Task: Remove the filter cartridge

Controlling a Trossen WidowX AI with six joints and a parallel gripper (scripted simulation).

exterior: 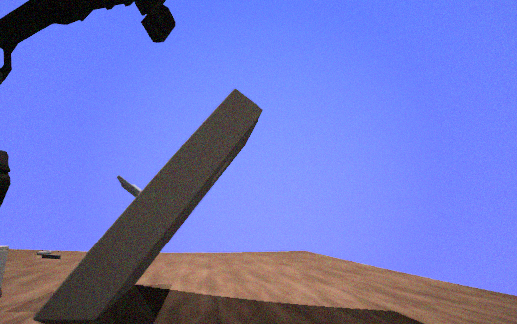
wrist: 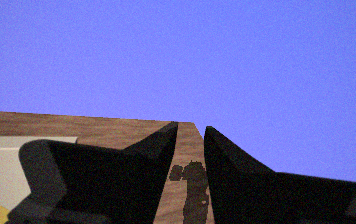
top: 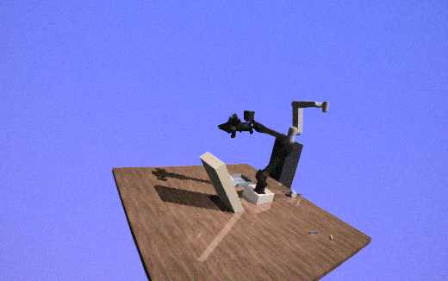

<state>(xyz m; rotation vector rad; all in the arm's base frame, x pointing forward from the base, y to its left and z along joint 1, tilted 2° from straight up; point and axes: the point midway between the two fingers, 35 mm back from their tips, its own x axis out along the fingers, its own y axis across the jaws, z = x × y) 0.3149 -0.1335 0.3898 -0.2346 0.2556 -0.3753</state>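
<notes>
Right now the round filter cartridge is 30 mm ahead of my gripper tip, 180 mm to the left of it and 220 mm below it. From my gripper tip the other things lie so: grey bracket: 60 mm behind, 170 mm to the left, 310 mm below; then beige service panel: 10 mm behind, 170 mm to the left, 300 mm below; then grey tray: 370 mm behind, 140 mm to the right, 450 mm below.
</notes>
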